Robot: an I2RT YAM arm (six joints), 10 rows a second.
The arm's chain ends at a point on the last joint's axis. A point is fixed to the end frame.
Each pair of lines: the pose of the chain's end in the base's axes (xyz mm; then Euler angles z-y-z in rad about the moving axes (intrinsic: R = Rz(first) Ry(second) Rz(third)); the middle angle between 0 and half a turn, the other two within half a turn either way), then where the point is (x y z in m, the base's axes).
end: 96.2 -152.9 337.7 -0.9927 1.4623 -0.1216
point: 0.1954 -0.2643 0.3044
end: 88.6 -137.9 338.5 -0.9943 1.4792 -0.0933
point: 0.1884 -0.2481 0.3034
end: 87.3 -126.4 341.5 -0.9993 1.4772 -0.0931
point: 0.1866 -0.2372 0.3067
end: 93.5 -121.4 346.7 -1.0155 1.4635 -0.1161
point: 0.1903 -0.2348 0.3134
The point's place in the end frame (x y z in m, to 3 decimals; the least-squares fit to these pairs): 0.046 0.028 0.143
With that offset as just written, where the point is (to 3 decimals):
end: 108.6 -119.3 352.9 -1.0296 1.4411 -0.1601
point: 0.202 -0.236 0.322
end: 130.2 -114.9 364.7 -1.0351 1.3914 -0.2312
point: 0.221 -0.235 0.340
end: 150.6 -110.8 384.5 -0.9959 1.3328 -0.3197
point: 0.243 -0.231 0.367
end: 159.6 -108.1 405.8 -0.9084 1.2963 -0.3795
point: 0.260 -0.222 0.393
